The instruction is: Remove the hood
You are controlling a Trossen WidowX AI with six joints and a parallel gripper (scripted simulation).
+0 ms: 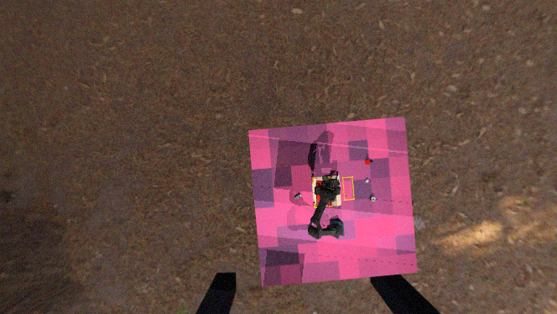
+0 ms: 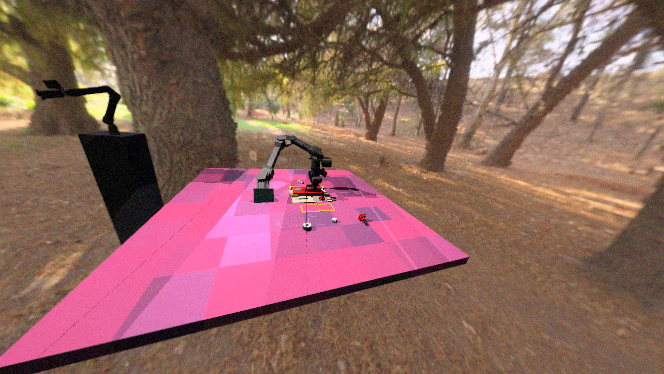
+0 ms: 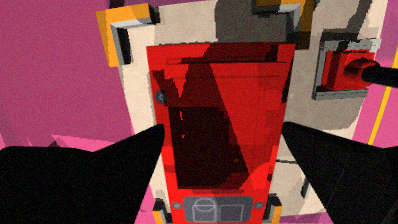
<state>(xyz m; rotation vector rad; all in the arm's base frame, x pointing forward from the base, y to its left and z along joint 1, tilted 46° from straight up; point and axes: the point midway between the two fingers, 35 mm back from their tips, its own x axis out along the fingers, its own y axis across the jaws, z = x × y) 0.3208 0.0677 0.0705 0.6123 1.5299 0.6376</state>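
Now: gripper tip right at the red hood. From my gripper tip the other things lie so: dark ring (10 cm behind, 41 cm to the right, 3 cm below).
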